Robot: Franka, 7 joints.
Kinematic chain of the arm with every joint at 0, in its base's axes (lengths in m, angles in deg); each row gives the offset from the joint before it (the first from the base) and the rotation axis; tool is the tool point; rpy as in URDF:
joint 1: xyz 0 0 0.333 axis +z
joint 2: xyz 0 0 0 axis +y
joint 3: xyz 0 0 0.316 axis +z
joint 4: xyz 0.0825 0 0 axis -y
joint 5: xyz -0.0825 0 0.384 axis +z
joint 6: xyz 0 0 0 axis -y
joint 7: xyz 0.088 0 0 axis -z
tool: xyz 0 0 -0.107 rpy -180 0 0
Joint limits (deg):
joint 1: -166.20..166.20
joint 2: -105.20..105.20
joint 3: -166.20..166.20
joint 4: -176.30..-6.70
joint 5: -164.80..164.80
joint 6: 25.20..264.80
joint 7: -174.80..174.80
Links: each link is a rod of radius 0.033 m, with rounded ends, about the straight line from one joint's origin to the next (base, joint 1, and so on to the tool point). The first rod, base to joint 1, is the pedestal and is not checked.
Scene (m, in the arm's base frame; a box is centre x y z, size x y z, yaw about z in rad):
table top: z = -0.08
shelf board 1: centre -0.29 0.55 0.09 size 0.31 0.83 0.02 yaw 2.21
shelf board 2: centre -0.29 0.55 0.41 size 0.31 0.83 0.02 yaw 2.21
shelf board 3: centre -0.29 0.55 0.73 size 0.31 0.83 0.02 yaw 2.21
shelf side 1: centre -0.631 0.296 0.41 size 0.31 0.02 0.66 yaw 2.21
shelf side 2: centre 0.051 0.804 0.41 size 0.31 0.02 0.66 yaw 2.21
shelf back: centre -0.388 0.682 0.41 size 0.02 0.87 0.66 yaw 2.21
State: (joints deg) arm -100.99 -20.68 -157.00 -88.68 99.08 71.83 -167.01
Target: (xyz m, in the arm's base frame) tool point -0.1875 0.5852 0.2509
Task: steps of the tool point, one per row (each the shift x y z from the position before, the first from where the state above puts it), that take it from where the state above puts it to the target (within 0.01 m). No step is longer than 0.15 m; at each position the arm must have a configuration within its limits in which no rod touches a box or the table.
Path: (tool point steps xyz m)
1: 0.0573 -0.0606 0.0078
2: 0.0539 -0.0704 -0.0007
3: 0.0449 -0.0789 -0.0071
4: 0.0285 0.0255 -0.1187
5: 0.0110 -0.0115 -0.1156
6: -0.0071 -0.0434 -0.0994
7: -0.0389 0.0862 -0.0067
8: -0.0576 0.0771 0.0004
9: -0.0716 0.0628 0.0063

